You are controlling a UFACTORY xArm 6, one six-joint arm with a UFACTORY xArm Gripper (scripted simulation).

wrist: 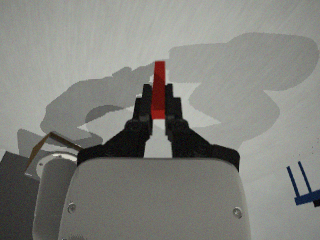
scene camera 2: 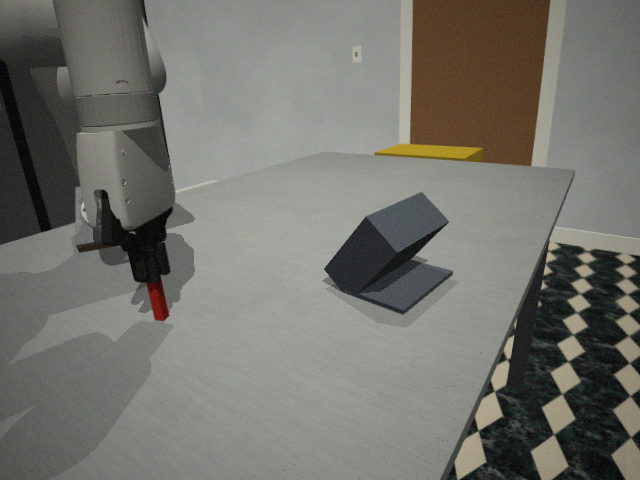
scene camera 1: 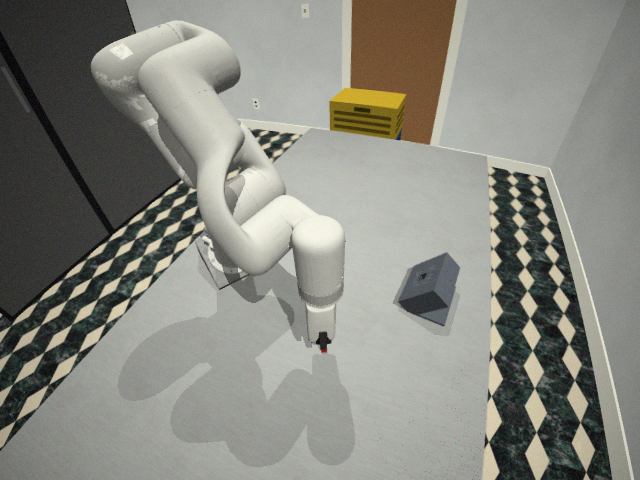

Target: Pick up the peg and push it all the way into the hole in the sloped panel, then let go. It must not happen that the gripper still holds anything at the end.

Scene:
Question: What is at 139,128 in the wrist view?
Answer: My gripper.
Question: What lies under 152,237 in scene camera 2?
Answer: My gripper.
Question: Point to a grey base plate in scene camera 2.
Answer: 400,290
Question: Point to a red peg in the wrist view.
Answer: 158,92

